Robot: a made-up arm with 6 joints.
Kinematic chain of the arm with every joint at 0, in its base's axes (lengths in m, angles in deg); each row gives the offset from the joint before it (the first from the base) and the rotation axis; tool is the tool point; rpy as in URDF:
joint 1: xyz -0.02 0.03 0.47 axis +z
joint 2: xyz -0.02 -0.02 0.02 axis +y
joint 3: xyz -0.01 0 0.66 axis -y
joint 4: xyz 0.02 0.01 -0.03 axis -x
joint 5: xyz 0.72 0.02 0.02 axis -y
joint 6: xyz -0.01 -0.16 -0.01 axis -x
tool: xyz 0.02 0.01 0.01 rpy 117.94 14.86 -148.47
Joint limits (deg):
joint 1: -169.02..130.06
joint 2: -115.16..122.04
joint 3: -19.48..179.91
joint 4: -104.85..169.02
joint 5: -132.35..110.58
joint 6: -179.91..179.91
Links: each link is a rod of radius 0.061 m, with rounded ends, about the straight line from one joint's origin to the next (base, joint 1, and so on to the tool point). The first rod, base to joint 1, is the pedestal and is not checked.
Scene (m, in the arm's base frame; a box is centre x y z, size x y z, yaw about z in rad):
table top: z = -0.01
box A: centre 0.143 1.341 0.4 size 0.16 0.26 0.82 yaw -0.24
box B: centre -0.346 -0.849 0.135 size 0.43 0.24 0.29 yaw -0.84
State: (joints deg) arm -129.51 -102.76 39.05 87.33 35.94 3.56
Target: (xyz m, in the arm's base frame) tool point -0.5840 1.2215 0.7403
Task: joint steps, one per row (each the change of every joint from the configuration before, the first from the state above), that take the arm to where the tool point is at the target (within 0.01 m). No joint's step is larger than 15 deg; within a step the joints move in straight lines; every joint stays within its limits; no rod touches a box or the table.
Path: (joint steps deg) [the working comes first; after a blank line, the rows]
Joints at the target: -64.92 -100.68 41.18 80.85 35.47 3.94
Straight joint move there: touches box A.

1: 8.54 3.67 -12.30 6.23 0.39 -3.78
2: 8.53 3.67 -12.31 6.23 0.38 -3.79
3: 8.54 3.67 -12.30 6.24 0.39 -3.78
4: 12.99 -2.97 13.01 -8.40 -0.55 3.91
5: 13.00 -2.98 13.02 -8.39 -0.54 3.91
6: 12.99 -2.98 13.01 -8.39 -0.54 3.91

